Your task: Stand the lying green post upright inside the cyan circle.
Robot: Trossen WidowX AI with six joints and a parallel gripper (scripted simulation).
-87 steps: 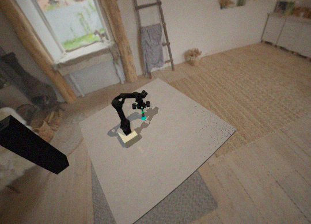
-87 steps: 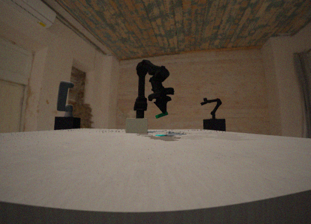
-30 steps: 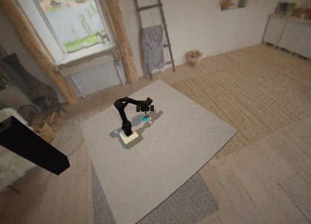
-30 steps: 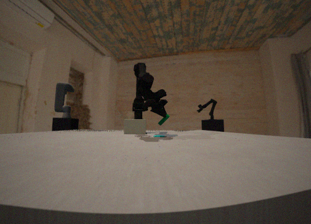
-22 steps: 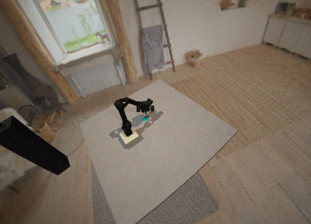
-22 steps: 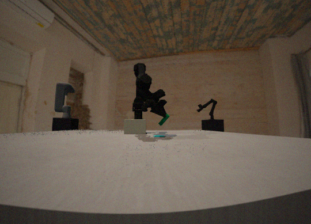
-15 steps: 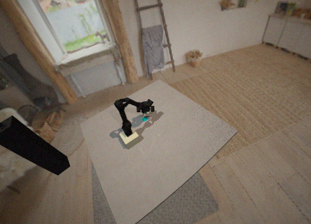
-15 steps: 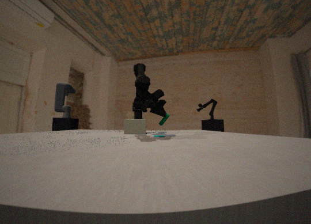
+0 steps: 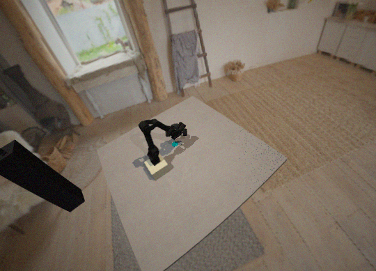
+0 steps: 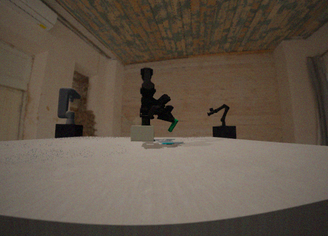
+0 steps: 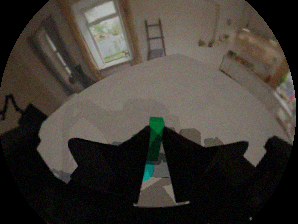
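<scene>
Now: gripper tip 6 cm past the cyan circle, 2 cm to the left of it and 11 cm above it. Also, from my gripper tip: green post (1 cm behind, 1 cm to the right, 2 cm below).
</scene>
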